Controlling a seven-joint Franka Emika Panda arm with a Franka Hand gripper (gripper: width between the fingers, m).
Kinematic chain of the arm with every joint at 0, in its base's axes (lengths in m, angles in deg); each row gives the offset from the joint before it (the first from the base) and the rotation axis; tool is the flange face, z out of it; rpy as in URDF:
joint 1: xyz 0 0 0.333 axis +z
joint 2: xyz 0 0 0 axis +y
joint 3: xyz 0 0 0.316 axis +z
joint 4: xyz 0.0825 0 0 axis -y
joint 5: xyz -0.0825 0 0.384 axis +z
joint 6: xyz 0 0 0 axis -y
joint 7: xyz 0.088 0 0 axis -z
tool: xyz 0 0 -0.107 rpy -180 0 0
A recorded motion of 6 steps. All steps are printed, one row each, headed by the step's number.
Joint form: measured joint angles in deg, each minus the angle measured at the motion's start. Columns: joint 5, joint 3, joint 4, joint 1, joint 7, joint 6, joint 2.
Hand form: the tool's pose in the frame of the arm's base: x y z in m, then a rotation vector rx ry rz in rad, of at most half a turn. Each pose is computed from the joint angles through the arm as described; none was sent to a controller.
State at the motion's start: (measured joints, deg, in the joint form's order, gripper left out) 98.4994 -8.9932 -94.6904 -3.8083 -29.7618 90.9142 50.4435
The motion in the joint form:
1: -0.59 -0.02 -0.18 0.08 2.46 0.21 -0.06
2: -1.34 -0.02 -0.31 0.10 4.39 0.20 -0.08
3: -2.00 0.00 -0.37 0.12 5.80 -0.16 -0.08
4: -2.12 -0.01 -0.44 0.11 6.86 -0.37 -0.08
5: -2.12 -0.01 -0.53 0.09 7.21 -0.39 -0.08
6: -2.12 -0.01 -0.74 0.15 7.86 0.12 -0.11
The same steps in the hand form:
1: 0.6515 -0.0277 0.1294 -1.5126 0.6062 0.1397
2: 0.6497 -0.0271 0.1281 -1.5130 0.6284 0.1752
3: 0.6482 -0.0258 0.1275 -1.5112 0.6390 0.2057
4: 0.6475 -0.0256 0.1273 -1.5052 0.6511 0.2237
5: 0.6469 -0.0257 0.1268 -1.5027 0.6571 0.2294
6: 0.6461 -0.0260 0.1251 -1.5038 0.6741 0.2362

